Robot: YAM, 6 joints.
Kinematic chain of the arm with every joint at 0, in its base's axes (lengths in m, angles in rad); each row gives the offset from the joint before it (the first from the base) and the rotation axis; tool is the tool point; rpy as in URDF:
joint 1: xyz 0 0 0.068 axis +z
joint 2: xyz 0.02 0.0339 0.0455 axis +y
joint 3: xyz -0.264 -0.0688 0 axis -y
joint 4: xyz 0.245 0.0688 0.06 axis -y
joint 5: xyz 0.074 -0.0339 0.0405 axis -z
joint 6: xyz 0.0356 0 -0.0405 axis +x
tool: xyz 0 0 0 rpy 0 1.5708 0
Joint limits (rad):
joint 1: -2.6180..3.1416
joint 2: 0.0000..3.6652
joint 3: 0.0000..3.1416
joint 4: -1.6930..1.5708
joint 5: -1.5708..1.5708
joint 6: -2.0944..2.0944
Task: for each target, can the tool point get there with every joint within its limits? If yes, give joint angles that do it. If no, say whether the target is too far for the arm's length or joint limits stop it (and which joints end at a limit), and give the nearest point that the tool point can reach.
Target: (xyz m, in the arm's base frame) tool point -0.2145 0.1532 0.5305
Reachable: yes | joints 2.3931 1.4354 1.9009 -0.5612 -1.2429 -0.6553
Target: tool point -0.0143 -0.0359 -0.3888
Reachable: no: joint limits stop it (at a limit: joint 2) | nearest point -0.0260 -0.0652 -0.3333 | short by 0.064 m
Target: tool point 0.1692 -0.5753 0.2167
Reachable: yes | joints -1.3102 2.9079 2.5280 1.1940 -0.4430 -1.1662
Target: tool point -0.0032 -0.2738 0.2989
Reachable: yes | joints -1.6865 1.3278 0.6457 1.0804 -0.9272 0.9061
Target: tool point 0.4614 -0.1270 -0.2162
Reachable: yes | joints -0.2264 3.3534 1.9829 0.9086 0.6036 -0.9874
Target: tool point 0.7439 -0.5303 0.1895
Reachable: no: too far | nearest point 0.5241 -0.3736 0.1665 | short by 0.271 m
